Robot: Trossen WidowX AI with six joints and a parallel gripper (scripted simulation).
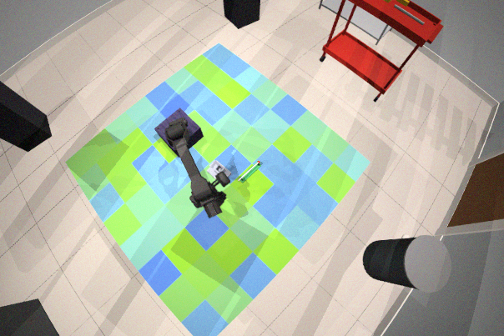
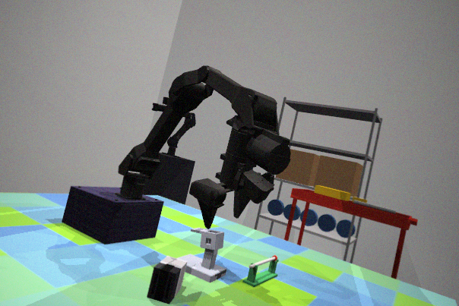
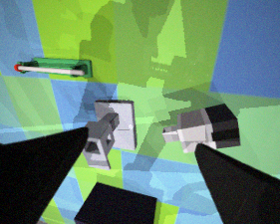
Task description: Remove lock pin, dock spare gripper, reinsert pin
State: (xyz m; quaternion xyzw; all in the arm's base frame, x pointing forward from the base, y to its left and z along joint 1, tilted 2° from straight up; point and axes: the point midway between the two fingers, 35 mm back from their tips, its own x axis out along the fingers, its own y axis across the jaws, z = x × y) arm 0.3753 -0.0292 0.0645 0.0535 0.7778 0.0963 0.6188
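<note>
The spare gripper lies 120 mm below my gripper tip, 70 mm to the right of it and 40 mm behind it. Also, from my gripper tip: grey mount 100 mm below, 90 mm behind, 80 mm to the left; green cradle 210 mm to the left, 130 mm below.
</note>
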